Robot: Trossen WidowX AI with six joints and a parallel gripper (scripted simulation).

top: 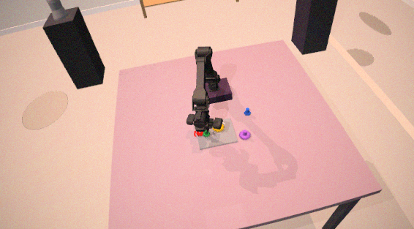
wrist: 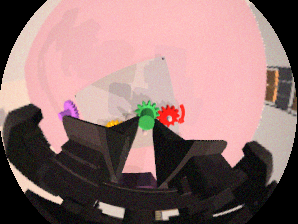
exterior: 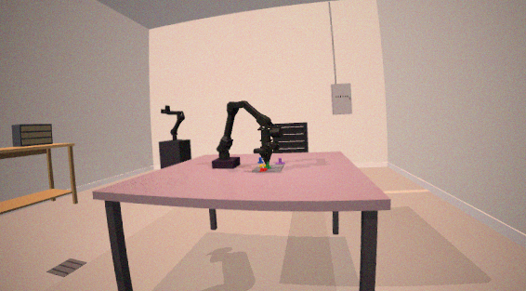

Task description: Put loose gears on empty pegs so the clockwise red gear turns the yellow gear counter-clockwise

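Now: the green gear 10 mm below my gripper tip. Also, from my gripper tip: yellow gear: 30 mm behind, 70 mm to the left, 30 mm below; then purple gear: 60 mm ahead, 200 mm to the left, 30 mm below; then red gear: 20 mm behind, 30 mm to the right, 30 mm below.
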